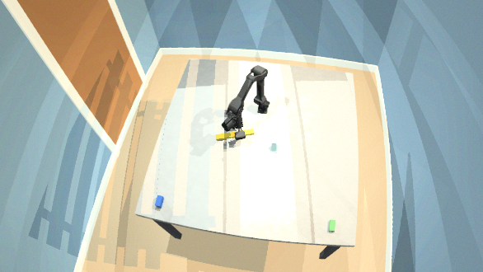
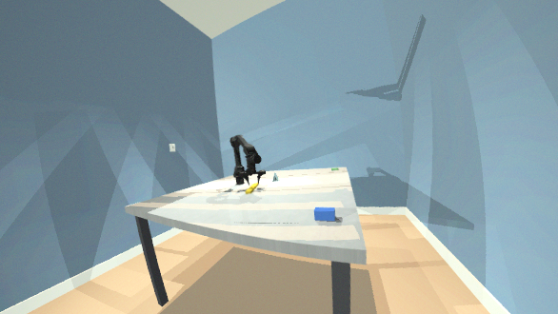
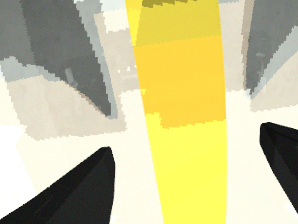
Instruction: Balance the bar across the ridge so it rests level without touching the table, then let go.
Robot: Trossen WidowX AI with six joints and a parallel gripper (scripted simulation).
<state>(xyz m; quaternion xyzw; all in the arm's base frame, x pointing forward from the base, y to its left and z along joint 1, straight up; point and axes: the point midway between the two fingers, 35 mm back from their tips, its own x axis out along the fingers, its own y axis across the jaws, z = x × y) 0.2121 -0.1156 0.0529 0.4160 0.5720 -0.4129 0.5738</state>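
Right now my gripper tip is 1 cm short of the yellow bar, 3 cm to the left of it and 1 cm above it. Round my gripper tip: green block (53 cm ahead, 62 cm to the left, 1 cm below); blue block (53 cm ahead, 38 cm to the right).
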